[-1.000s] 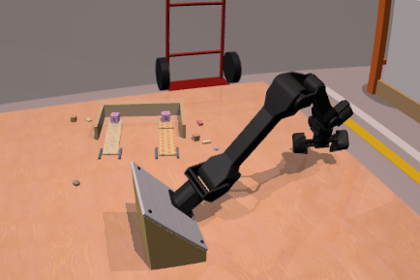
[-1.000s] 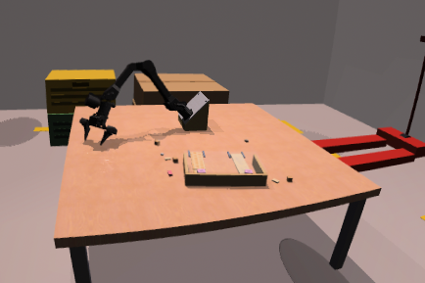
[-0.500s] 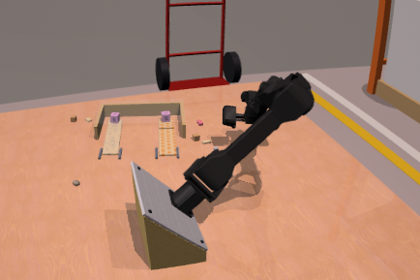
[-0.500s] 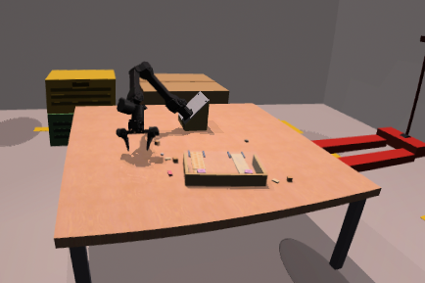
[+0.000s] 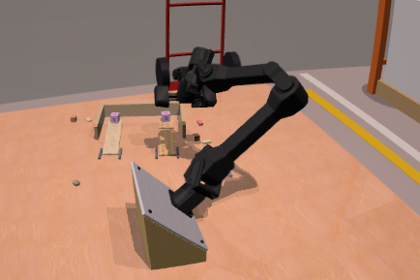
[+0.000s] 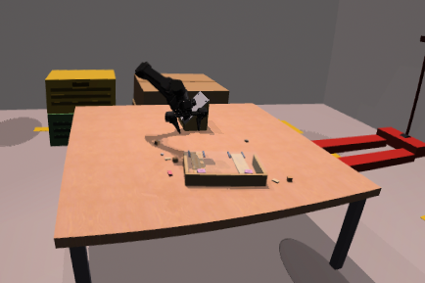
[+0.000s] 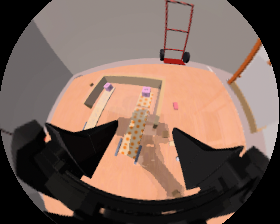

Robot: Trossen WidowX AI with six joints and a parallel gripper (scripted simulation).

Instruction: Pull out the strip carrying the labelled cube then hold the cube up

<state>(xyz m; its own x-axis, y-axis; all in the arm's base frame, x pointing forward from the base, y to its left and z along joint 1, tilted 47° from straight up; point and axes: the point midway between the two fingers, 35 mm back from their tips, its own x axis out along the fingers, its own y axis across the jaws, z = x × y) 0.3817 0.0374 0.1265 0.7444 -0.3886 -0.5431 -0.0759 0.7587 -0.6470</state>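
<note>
My gripper tip is now 35 cm to the right of the grey pebble, 20 cm past it and 13 cm above it.
</note>
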